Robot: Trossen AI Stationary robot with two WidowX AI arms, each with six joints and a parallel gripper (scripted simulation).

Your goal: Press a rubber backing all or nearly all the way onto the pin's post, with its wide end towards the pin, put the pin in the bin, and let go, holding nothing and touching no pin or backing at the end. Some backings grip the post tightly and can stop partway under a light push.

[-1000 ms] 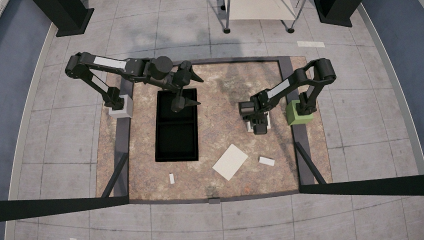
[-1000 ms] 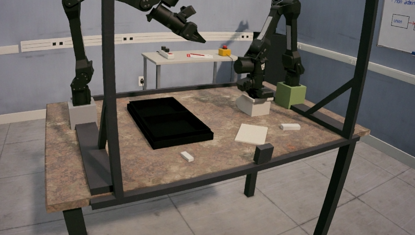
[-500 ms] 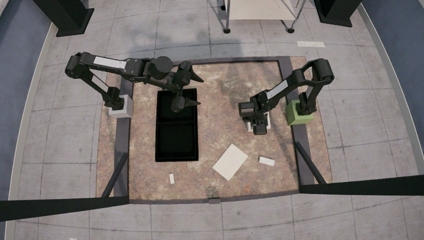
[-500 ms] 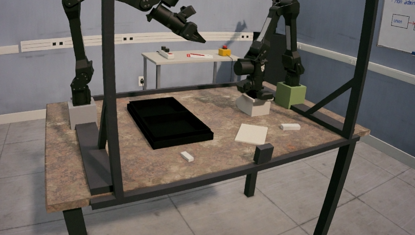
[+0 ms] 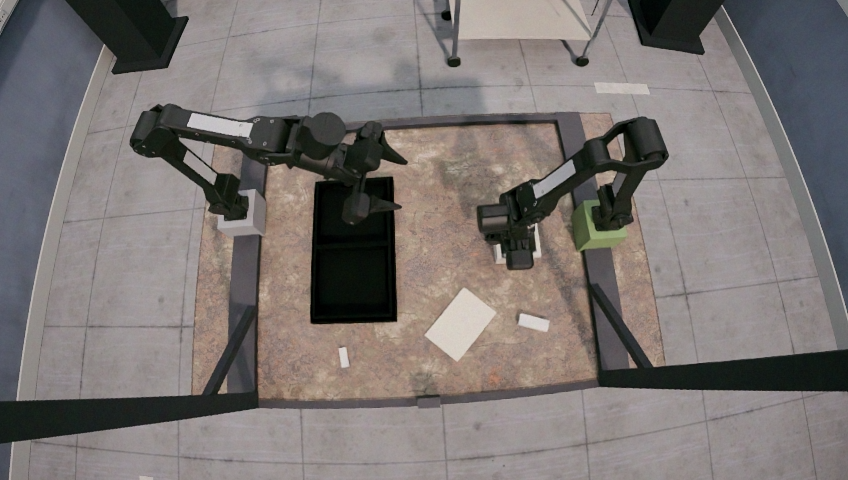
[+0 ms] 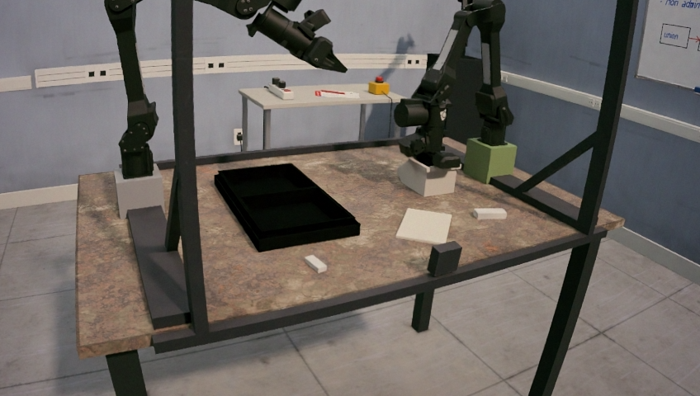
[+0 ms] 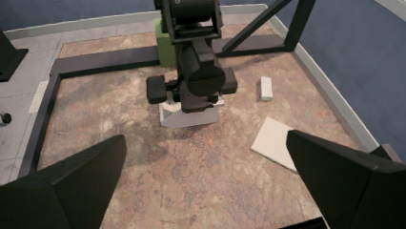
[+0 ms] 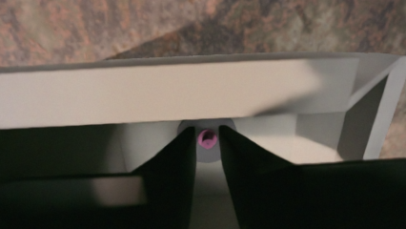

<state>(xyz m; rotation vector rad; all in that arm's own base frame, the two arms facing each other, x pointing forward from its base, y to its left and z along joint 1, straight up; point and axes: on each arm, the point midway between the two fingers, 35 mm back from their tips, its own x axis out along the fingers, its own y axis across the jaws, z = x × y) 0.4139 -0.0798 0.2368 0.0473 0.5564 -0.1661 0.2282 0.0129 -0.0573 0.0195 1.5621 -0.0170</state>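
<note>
Now: the white bin 1 cm ahead of my right hand. From my right hand the other things lie so: flat white card (21 cm behind, 12 cm to the left, 4 cm below); then pin (3 cm below); then pink rubber backing (3 cm below).
</note>
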